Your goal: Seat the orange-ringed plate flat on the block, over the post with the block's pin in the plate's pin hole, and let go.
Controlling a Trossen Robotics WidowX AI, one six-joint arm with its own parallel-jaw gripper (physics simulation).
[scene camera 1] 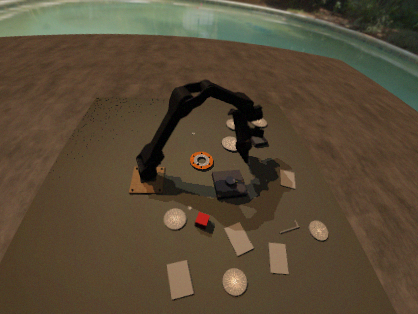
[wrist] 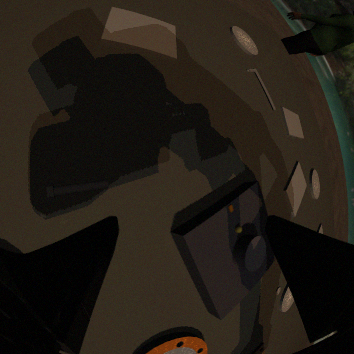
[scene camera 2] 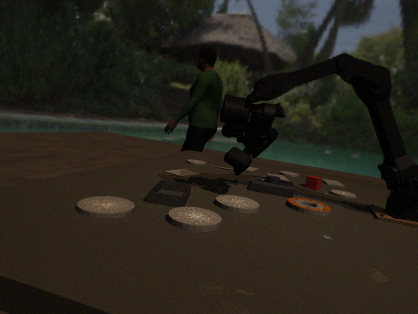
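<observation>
The orange-ringed plate (scene camera 1: 194, 164) (scene camera 2: 295, 202) (wrist: 172, 346) lies flat on the table, between the arm's base and the block, apart from both. The dark square block (scene camera 1: 222, 190) (scene camera 2: 270, 189) (wrist: 207, 260) lies on the table with a round post (scene camera 1: 230, 180) (scene camera 2: 272, 179) (wrist: 256, 254) on top. A small yellow spot, perhaps the pin, and an orange spot show beside the post in the wrist view. My gripper (scene camera 1: 251, 152) (scene camera 2: 247, 164) (wrist: 194, 224) is open and empty above the table, to the block's side away from the base. The plate's lower part is cut off in the wrist view.
A dark open tray (scene camera 2: 170, 201) stands near several pale discs. A red cube (scene camera 1: 202, 219) (scene camera 2: 313, 182), a pale disc (scene camera 1: 175, 219), flat pale rectangles and a thin bent rod (scene camera 1: 290, 228) lie around the block. A thin bar (wrist: 77, 189) lies in the arm's shadow.
</observation>
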